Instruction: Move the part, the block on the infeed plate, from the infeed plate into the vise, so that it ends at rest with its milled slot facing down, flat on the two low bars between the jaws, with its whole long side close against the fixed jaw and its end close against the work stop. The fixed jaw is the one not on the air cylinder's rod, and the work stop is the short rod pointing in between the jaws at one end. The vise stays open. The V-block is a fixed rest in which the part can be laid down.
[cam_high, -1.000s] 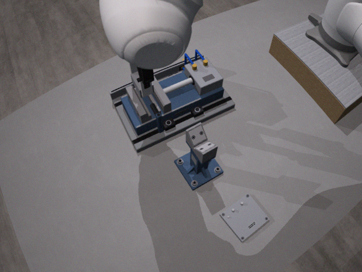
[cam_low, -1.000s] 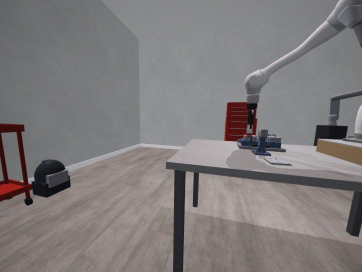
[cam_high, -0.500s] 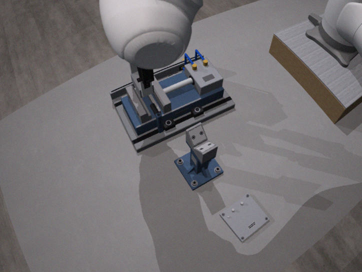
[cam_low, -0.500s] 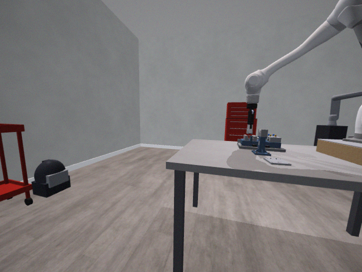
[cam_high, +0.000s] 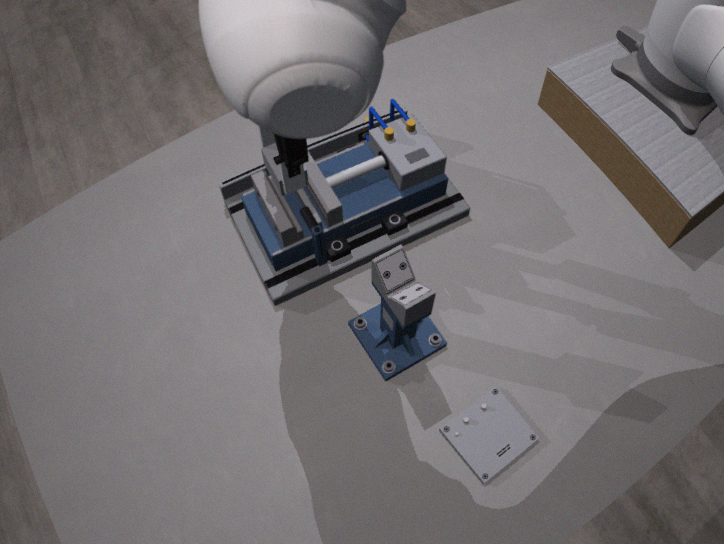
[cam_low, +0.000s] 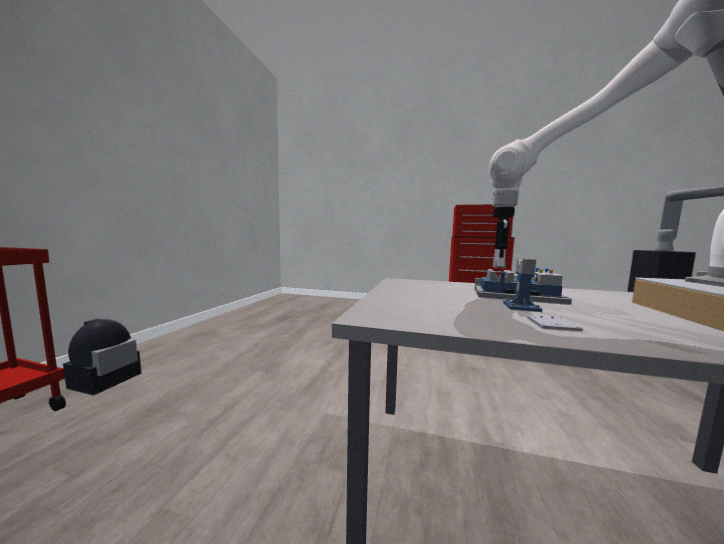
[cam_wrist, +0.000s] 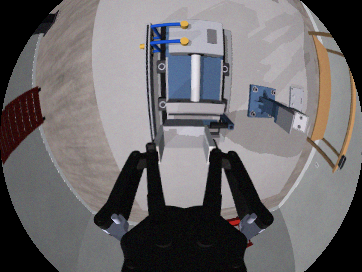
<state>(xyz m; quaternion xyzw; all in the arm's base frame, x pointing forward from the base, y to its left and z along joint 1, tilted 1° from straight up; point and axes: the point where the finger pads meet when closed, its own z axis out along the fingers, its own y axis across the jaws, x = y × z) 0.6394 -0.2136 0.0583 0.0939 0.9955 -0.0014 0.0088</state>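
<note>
Right now the part is 3 cm below my hand. From my hand the other things lie so: work stop: 1 cm ahead, 7 cm to the left, 6 cm below; then moving jaw: 3 cm behind, 3 cm to the left, 7 cm below; then fixed jaw: 3 cm ahead, 1 cm to the left, 7 cm below.
</note>
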